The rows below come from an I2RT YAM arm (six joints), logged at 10 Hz.
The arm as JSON. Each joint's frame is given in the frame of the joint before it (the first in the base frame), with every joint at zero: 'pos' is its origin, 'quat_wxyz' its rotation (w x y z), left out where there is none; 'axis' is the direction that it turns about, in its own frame. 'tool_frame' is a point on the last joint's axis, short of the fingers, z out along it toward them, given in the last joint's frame.
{
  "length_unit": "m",
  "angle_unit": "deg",
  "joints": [
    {
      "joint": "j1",
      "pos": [
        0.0,
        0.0,
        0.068
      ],
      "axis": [
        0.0,
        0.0,
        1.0
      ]
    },
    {
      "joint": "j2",
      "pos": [
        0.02,
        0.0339,
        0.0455
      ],
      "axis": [
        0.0,
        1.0,
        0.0
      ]
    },
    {
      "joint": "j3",
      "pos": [
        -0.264,
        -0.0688,
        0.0
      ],
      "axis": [
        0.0,
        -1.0,
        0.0
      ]
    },
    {
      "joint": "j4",
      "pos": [
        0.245,
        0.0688,
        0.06
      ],
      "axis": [
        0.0,
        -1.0,
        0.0
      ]
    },
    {
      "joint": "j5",
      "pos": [
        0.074,
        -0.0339,
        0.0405
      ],
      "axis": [
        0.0,
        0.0,
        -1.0
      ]
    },
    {
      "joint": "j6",
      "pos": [
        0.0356,
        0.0,
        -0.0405
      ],
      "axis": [
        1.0,
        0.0,
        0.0
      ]
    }
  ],
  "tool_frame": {
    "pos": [
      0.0,
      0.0,
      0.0
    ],
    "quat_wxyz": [
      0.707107,
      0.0,
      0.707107,
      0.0
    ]
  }
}
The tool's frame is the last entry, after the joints.
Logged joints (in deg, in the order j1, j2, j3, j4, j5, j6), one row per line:
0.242, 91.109, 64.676, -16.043, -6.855, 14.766
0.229, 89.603, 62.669, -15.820, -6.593, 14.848
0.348, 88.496, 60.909, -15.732, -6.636, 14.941
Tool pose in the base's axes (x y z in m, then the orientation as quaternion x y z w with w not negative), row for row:
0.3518, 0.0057, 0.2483, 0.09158, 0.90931, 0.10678, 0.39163
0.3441, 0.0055, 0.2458, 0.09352, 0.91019, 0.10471, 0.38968
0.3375, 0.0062, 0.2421, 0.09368, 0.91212, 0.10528, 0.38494
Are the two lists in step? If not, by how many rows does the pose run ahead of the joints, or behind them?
They are in step.
